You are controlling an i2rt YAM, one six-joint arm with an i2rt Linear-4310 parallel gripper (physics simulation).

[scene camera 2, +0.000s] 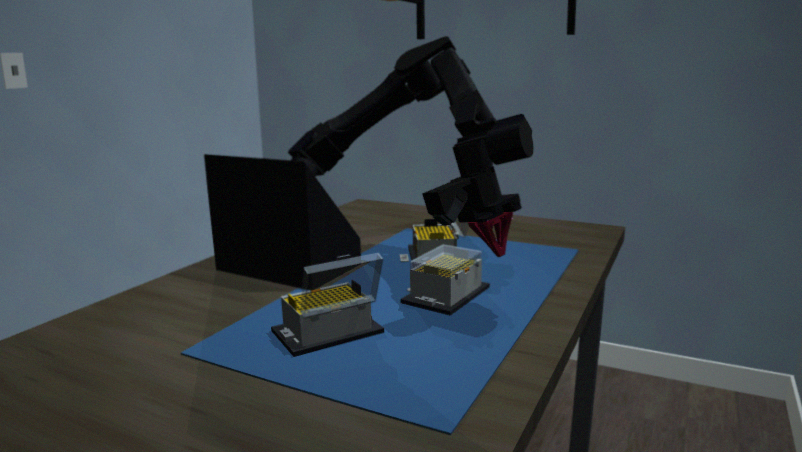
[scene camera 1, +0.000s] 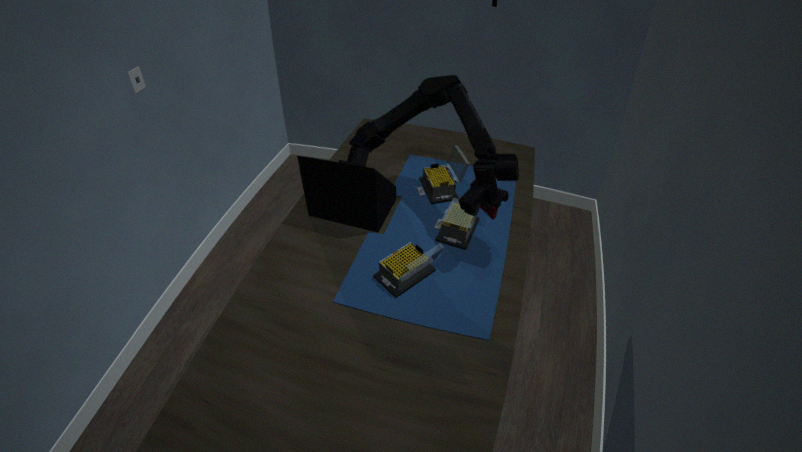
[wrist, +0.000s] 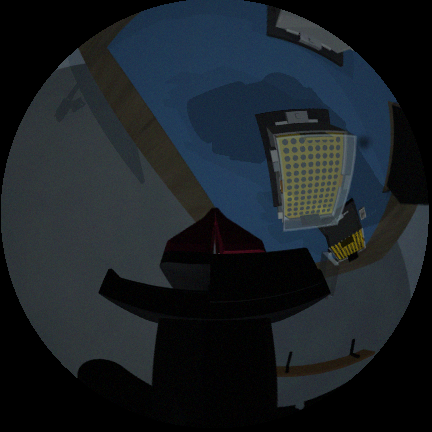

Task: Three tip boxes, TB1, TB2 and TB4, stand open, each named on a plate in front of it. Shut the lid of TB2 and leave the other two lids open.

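Seen in the pictures: gripper, between the fingertips: (scene camera 2: 501, 255) (scene camera 1: 494, 218) (wrist: 214, 212); arm's base, origin of its link: (scene camera 2: 289, 193) (scene camera 1: 354, 171).
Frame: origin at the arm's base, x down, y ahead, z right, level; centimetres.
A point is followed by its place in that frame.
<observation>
Three grey tip boxes with yellow racks stand on dark plates; the names are too small to read. The middle box (scene camera 1: 452, 233) {y 33.5, x 13.0, z 8.8 cm} (scene camera 2: 430, 285) {y 33.9, x 12.7, z 8.9 cm} (wrist: 310, 175) {y 35.9, x 8.9, z 5.3 cm} has its clear lid down flat over its rack. The near box (scene camera 1: 401, 263) (scene camera 2: 336, 326) {y 24.8, x 13.9, z 27.4 cm} has its clear lid (scene camera 1: 434, 253) {y 30.1, x 2.6, z 27.8 cm} (scene camera 2: 368, 277) {y 30.1, x 5.4, z 26.4 cm} raised. The far box (scene camera 1: 439, 182) {y 26.3, x 11.2, z -14.0 cm} (scene camera 2: 435, 240) (wrist: 348, 244) {y 28.0, x 9.1, z -12.0 cm} has its clear lid (scene camera 1: 462, 156) {y 33.4, x 2.2, z -19.1 cm} standing open, partly hidden by the arm in scene camera 2. My gripper (scene camera 1: 493, 215) {y 45.9, x 6.7, z 6.1 cm} (scene camera 2: 500, 253) {y 45.9, x 6.7, z 6.1 cm} (wrist: 214, 212) {y 45.9, x 6.7, z 6.1 cm} is shut and empty, above the mat on the outer side of the middle box, apart from its lid.
The blue mat (scene camera 1: 415, 314) {y 27.3, x 16.6, z 38.6 cm} (scene camera 2: 393, 387) {y 38.2, x 16.6, z 36.7 cm} (wrist: 165, 60) {y 43.3, x 16.6, z 26.3 cm} lies on a wooden table (scene camera 1: 314, 381) {y 6.3, x 16.9, z 65.2 cm} (scene camera 2: 101, 381) {y -1.4, x 16.9, z 50.2 cm}. A large black block (scene camera 1: 342, 193) {y -1.8, x 3.3, z 7.7 cm} (scene camera 2: 258, 224) {y -2.9, x 4.9, z 7.6 cm} stands at the arm's base. The table's long edge runs beyond the gripper, with walls around.
</observation>
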